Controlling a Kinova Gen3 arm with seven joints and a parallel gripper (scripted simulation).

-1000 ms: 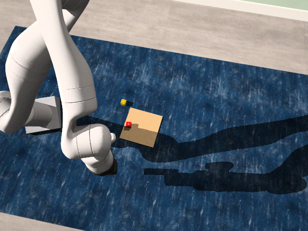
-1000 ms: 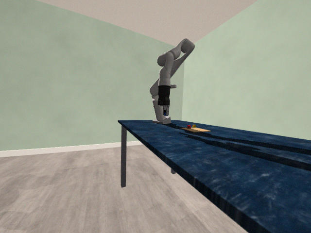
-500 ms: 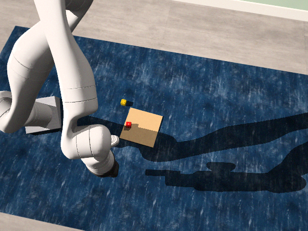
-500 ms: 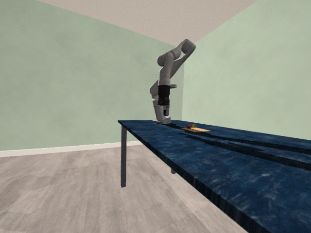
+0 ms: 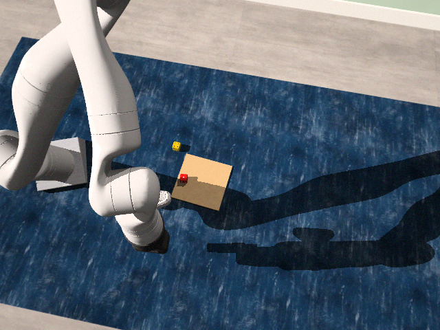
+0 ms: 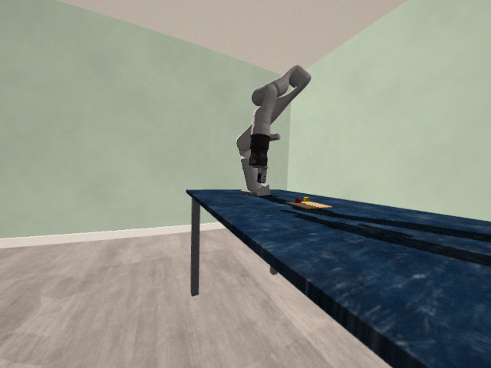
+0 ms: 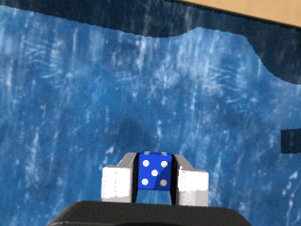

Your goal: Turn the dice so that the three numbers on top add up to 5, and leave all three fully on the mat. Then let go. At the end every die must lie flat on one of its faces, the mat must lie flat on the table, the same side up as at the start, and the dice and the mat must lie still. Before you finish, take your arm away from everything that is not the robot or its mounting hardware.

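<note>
My hand is 20 cm to the right of the red die and 10 cm above it. The rest, counted from my hand: blue die (1 cm below); tan mat (21 cm to the left, 11 cm below, 5 cm ahead); yellow die (29 cm to the left, 10 cm below, 5 cm behind).
</note>
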